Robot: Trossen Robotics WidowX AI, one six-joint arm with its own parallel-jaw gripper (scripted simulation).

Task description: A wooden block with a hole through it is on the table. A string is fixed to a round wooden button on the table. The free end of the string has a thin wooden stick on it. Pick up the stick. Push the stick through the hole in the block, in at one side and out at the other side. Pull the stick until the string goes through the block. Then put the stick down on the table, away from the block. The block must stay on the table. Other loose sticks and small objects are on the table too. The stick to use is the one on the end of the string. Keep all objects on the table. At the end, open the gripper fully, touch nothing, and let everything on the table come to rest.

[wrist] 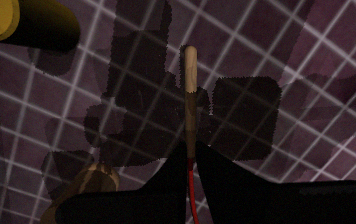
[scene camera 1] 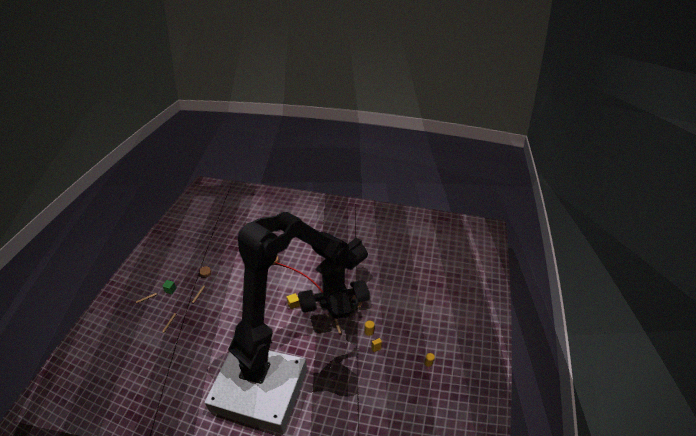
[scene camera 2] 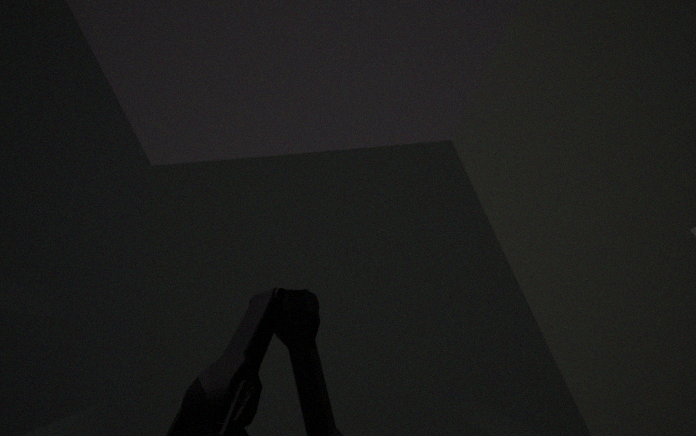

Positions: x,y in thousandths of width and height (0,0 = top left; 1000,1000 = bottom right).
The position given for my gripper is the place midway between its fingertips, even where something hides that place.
my gripper: wrist 535,654; scene camera 1 481,724; not seen in scene camera 2 (out of frame)
